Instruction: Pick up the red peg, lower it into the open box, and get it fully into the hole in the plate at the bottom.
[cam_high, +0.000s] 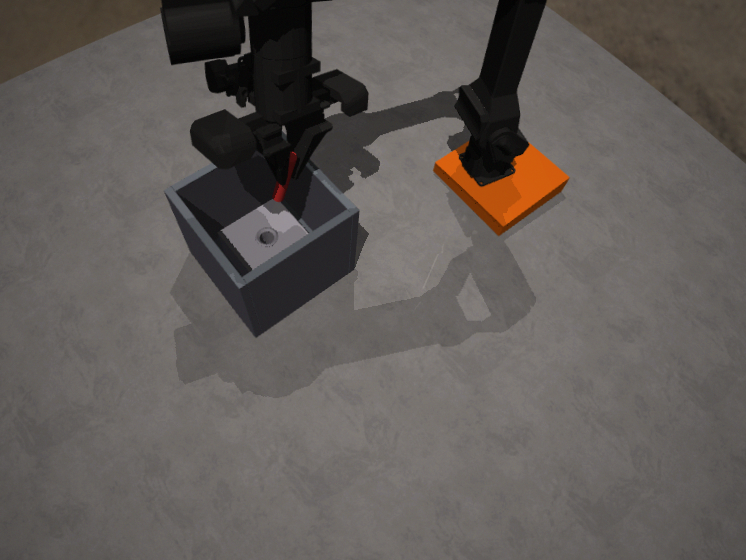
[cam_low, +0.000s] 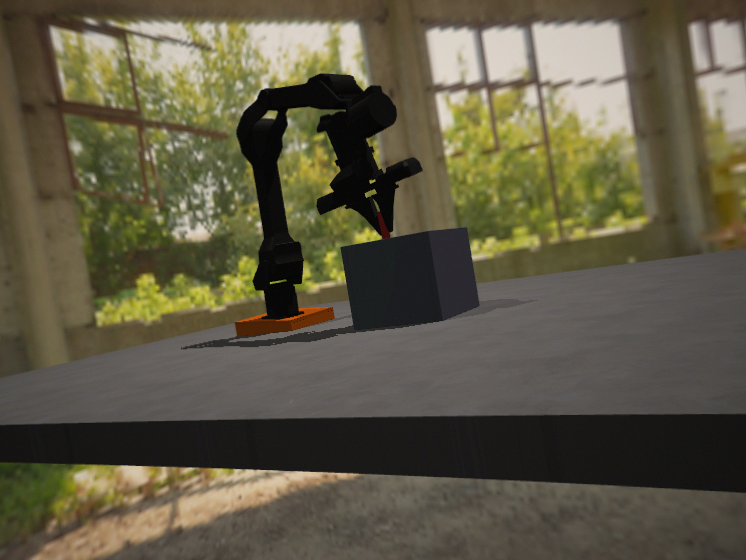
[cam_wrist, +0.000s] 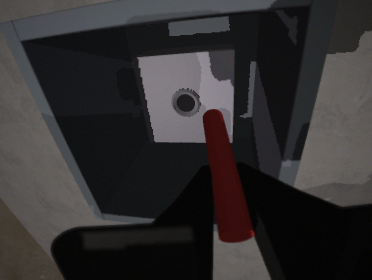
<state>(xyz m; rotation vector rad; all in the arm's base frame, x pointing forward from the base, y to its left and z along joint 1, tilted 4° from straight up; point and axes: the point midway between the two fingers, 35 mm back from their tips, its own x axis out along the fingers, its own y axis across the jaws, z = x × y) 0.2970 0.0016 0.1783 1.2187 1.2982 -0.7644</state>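
The red peg lies 10 mm to the right of my gripper tip. From my gripper tip the other things lie so: light grey plate (40 mm ahead, 100 mm below).
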